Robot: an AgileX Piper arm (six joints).
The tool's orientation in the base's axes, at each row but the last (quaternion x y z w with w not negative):
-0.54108 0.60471 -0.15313 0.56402
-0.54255 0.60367 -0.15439 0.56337
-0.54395 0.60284 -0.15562 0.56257
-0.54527 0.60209 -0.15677 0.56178
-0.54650 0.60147 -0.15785 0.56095
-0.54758 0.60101 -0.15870 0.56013
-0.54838 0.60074 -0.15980 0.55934
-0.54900 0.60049 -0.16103 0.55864
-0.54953 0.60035 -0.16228 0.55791
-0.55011 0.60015 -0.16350 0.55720
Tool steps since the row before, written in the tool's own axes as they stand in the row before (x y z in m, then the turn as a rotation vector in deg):
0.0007 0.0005 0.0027 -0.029 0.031 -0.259
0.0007 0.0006 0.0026 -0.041 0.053 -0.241
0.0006 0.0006 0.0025 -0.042 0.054 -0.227
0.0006 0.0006 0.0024 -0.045 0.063 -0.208
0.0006 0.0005 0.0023 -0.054 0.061 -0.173
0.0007 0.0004 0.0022 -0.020 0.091 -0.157
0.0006 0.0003 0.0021 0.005 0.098 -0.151
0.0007 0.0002 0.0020 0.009 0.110 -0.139
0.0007 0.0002 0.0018 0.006 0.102 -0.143
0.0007 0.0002 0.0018 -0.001 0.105 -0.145
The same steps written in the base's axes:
0.0022 0.0008 -0.0016 -0.241 -0.075 0.072
0.0021 0.0007 -0.0017 -0.239 -0.049 0.055
0.0020 0.0008 -0.0016 -0.228 -0.042 0.051
0.0019 0.0007 -0.0016 -0.217 -0.028 0.039
0.0018 0.0006 -0.0014 -0.188 -0.007 0.034
0.0018 0.0005 -0.0014 -0.181 -0.018 -0.013
0.0018 0.0005 -0.0012 -0.174 -0.034 -0.033
0.0018 0.0003 -0.0012 -0.169 -0.028 -0.048
0.0016 0.0002 -0.0011 -0.169 -0.030 -0.039
0.0016 0.0002 -0.0011 -0.173 -0.024 -0.037

